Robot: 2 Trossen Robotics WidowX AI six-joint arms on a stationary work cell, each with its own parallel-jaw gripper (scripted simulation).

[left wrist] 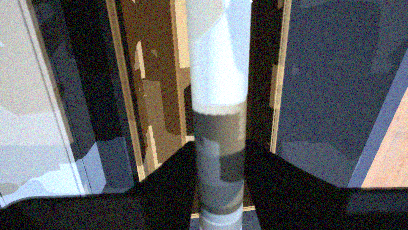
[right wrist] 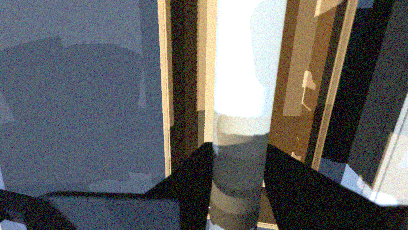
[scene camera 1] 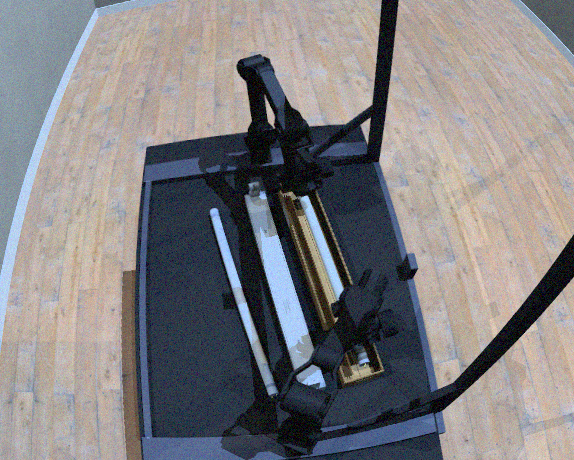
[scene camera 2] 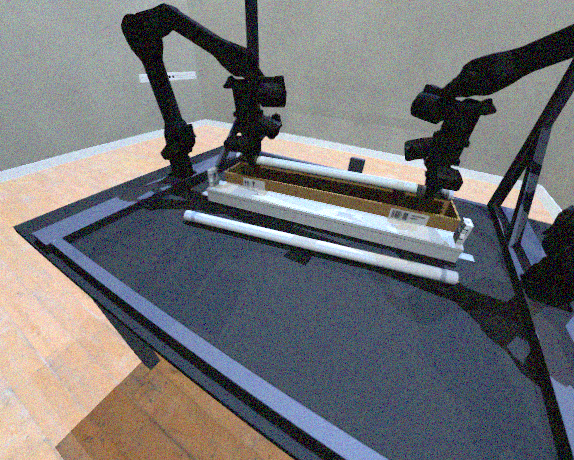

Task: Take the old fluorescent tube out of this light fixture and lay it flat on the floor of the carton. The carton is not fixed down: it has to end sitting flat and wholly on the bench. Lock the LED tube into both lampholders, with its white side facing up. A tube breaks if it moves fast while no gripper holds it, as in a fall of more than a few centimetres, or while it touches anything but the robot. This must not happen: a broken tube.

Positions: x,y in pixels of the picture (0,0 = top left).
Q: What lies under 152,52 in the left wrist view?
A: A carton.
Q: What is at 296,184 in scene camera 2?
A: A carton.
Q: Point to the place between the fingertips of my left gripper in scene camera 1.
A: At 357,346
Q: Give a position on an old fluorescent tube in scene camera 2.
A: At 419,189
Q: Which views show my left gripper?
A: The left wrist view, scene camera 1 and scene camera 2 only.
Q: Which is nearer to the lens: the carton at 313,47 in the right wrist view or the old fluorescent tube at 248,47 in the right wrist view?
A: The old fluorescent tube.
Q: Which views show the LED tube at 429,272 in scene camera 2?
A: Scene camera 1 and scene camera 2 only.
